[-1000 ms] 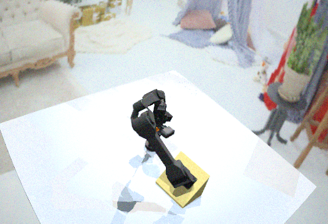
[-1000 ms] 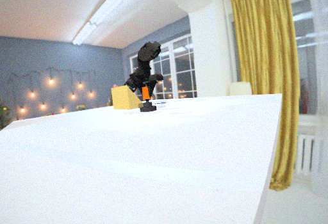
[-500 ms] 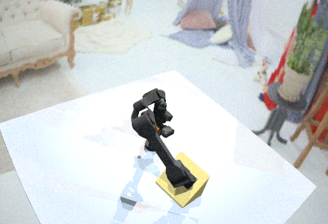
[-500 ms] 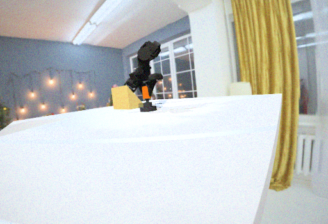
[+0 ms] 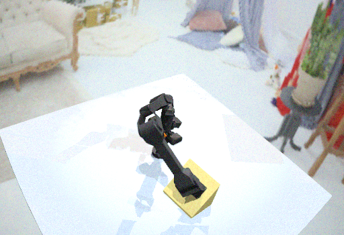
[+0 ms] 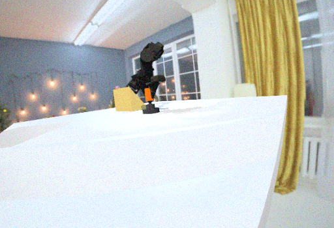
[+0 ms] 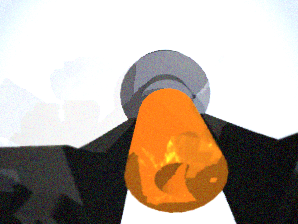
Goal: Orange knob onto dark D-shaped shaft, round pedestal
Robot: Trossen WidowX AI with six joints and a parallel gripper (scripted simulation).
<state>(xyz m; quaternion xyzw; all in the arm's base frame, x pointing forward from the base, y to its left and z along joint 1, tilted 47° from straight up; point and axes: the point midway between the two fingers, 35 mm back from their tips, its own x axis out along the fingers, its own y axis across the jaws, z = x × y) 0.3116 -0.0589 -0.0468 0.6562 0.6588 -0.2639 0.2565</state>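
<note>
Now: the orange knob 2 cm above my gripper tip. Round my gripper tip: pedestal 4 cm below.
</note>
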